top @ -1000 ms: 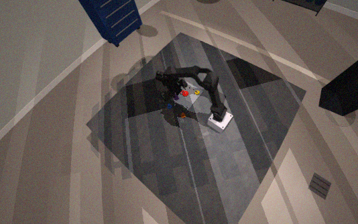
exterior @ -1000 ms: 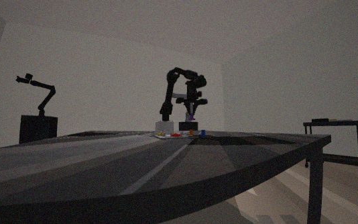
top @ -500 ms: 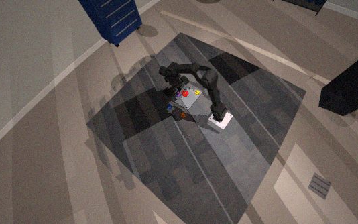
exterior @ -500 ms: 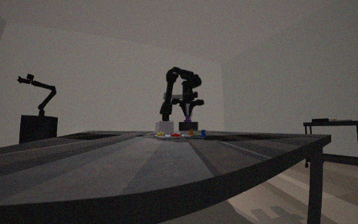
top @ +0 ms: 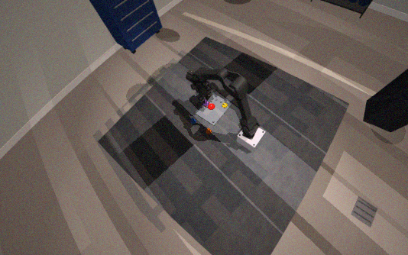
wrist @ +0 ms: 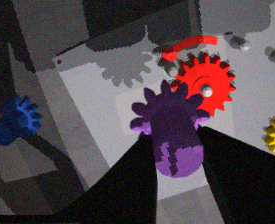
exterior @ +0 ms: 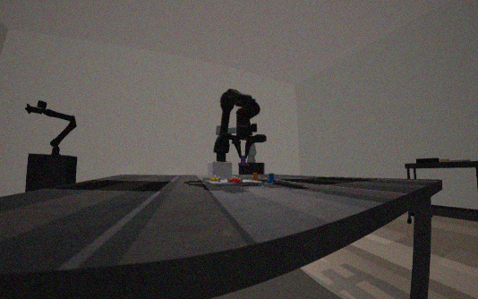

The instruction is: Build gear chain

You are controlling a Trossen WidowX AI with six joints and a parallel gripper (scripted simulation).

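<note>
Right now my gripper tip is 100 mm above the red arrow, 30 mm to the left of it and 10 mm short of it. The rest, counted from my gripper tip: red gear (90 mm below, 30 mm to the right, 20 mm behind); blue gear (130 mm to the left, 90 mm below, 30 mm ahead); purple gear (10 mm below).
</note>
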